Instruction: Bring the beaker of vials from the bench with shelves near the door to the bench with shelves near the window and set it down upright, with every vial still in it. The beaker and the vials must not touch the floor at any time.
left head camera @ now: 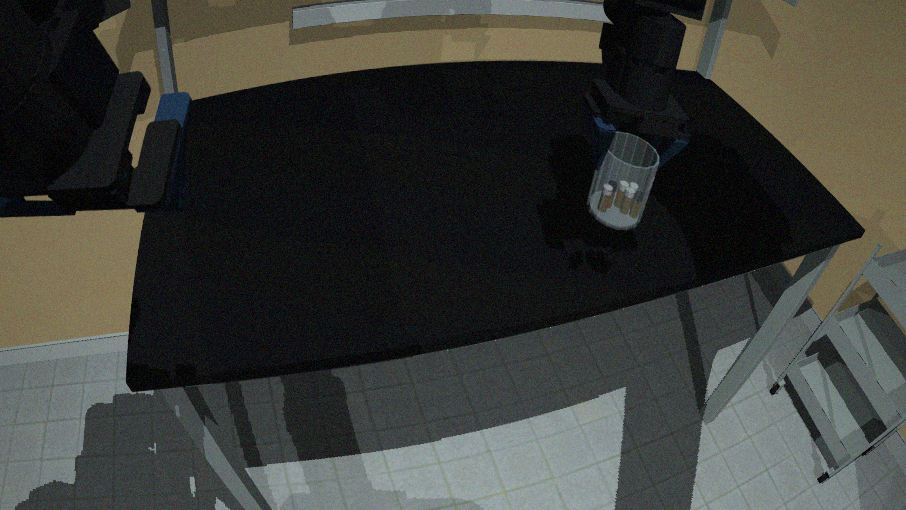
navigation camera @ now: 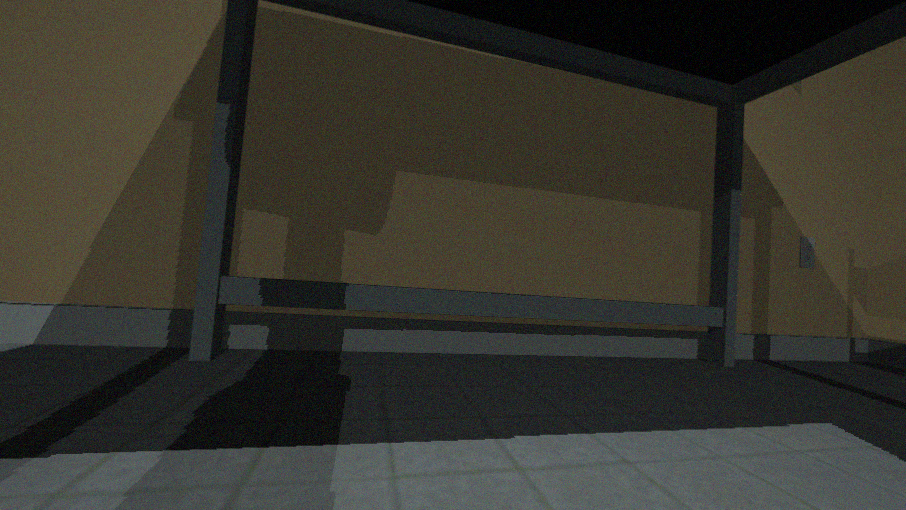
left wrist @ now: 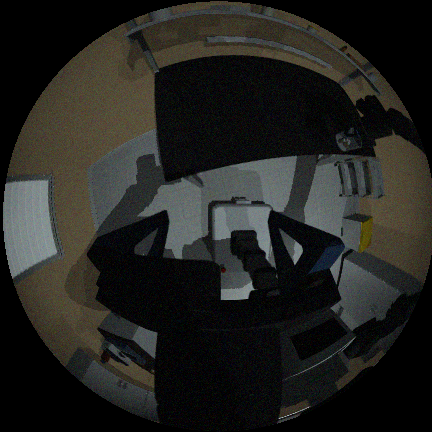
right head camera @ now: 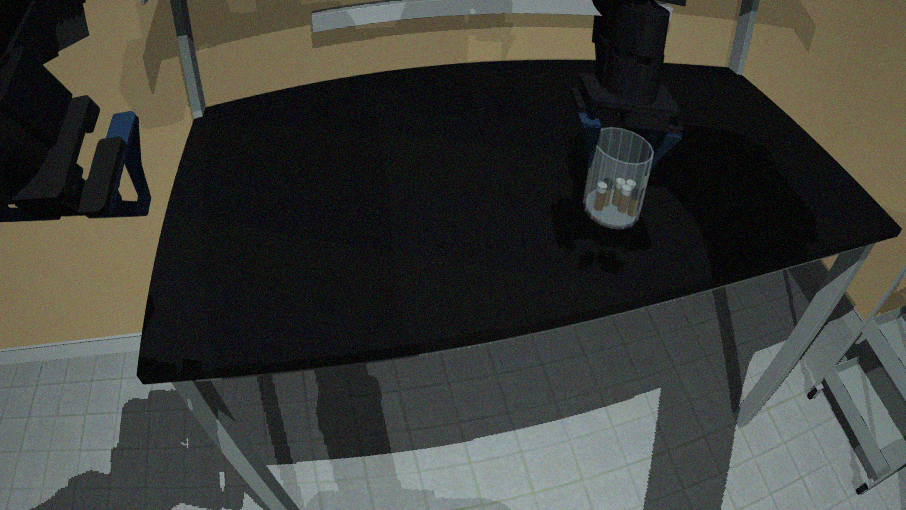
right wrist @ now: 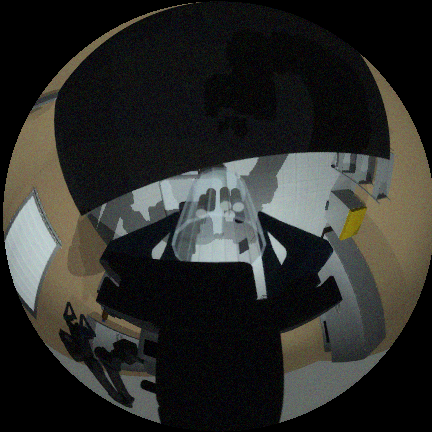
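Note:
The clear beaker (left head camera: 624,172) (right head camera: 618,171) (right wrist: 218,242) (left wrist: 348,141) is upright, with several white-capped brown vials (left head camera: 627,199) (right head camera: 623,199) (right wrist: 225,196) inside near its base. My right gripper (left head camera: 635,148) (right head camera: 627,144) (right wrist: 218,216) is shut on the beaker, fingers on both sides of it. The beaker is over the right part of the black-topped bench (left head camera: 380,221) (right head camera: 412,221) (left wrist: 240,100) (right wrist: 150,100), with shadow on the top below; the exact gap is unclear. My left gripper (left wrist: 218,215) is open and empty, left of the bench in the head views.
Shelf posts (left head camera: 164,60) (right head camera: 190,69) rise at the bench's back. A grey cart (left head camera: 821,408) stands beyond its right end. A yellow-sided box (left wrist: 366,234) (right wrist: 352,223) shows at right in the wrist views. A low crossbar (navigation camera: 507,307) joins the bench's rear legs.

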